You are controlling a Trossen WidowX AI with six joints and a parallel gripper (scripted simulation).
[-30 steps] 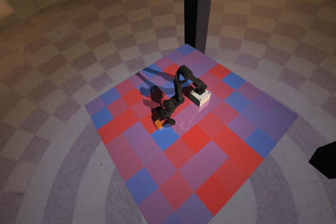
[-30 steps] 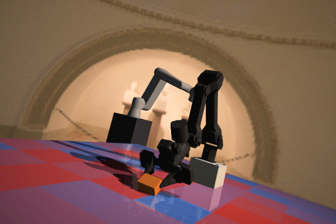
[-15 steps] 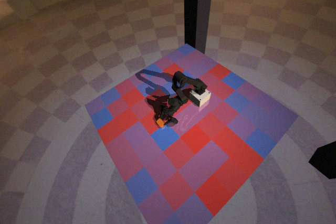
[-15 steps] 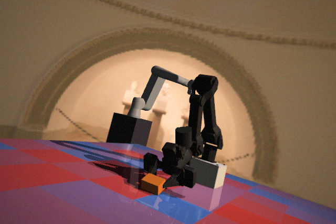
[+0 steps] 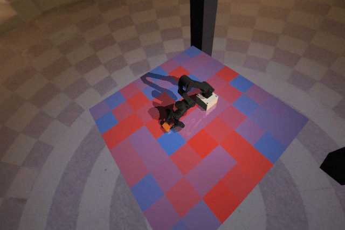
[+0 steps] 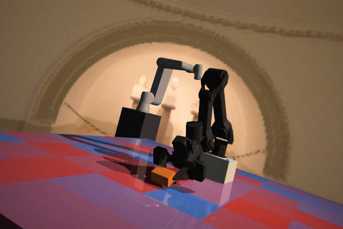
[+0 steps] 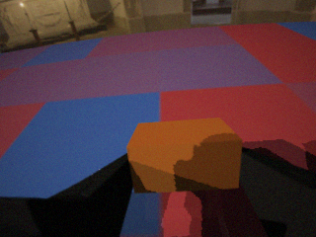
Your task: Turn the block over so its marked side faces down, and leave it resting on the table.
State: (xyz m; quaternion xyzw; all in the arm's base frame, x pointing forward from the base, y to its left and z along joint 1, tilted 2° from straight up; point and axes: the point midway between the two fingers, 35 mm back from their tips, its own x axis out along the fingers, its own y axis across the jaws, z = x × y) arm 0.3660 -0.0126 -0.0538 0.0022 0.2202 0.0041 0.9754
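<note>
The block lies 10 mm below my gripper tip.
</note>
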